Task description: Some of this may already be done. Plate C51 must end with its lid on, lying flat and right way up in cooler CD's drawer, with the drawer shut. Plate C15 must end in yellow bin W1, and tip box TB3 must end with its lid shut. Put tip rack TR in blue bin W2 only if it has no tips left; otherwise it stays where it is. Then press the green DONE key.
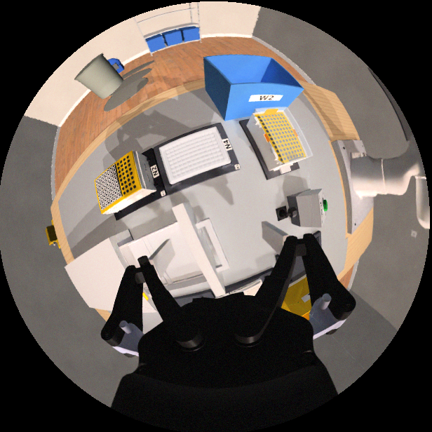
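Observation:
My gripper (216,239) is open and empty above the white cooler's pulled-out drawer (172,255). A white plate (195,154) lies flat on nest N4; its name is not readable. Part of a beige plate (245,290) shows behind my gripper. A yellow-topped rack (119,182) at N2 has pale round tops in one half and dark open holes in the other. A yellow-topped tip box (281,137) with clear walls stands by blue bin W2 (250,95); I cannot tell how its lid stands. A yellow bin (295,299) is partly hidden by a finger. The green key (325,205) is on a grey box.
The cooler body (97,270) stands at the left, and the drawer's upright front (200,250) rises under my gripper. A black post (282,213) stands beside the grey key box (306,208). A robot arm base (350,195) is at the right edge.

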